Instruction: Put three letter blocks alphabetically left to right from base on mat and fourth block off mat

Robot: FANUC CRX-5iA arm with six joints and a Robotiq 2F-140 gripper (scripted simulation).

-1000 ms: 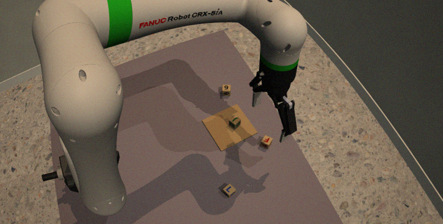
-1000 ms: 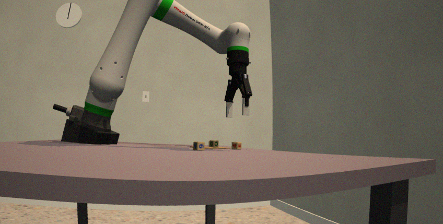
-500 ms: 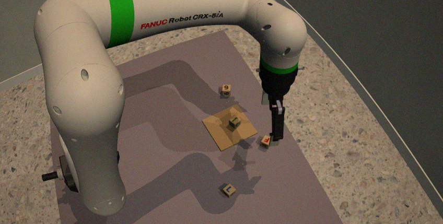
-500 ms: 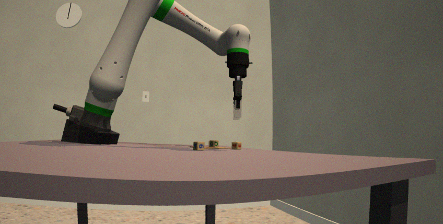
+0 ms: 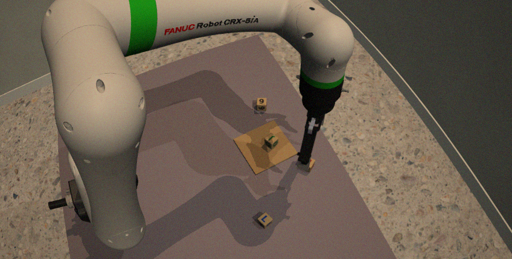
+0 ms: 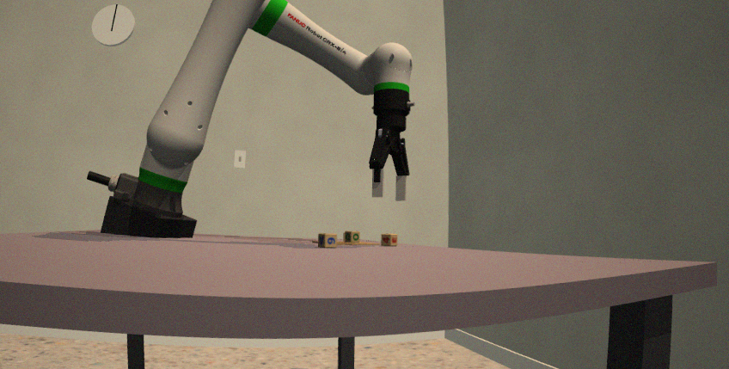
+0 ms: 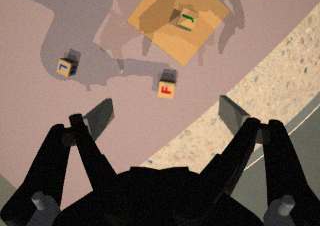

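The red-lettered block lies 110 mm below my hand. Also, from my hand: tan mat 70 mm behind, 120 mm to the left, 120 mm below; blue-marked block 190 mm behind, 100 mm to the right, 110 mm below; green-lettered block 50 mm behind, 120 mm to the left, 110 mm below.
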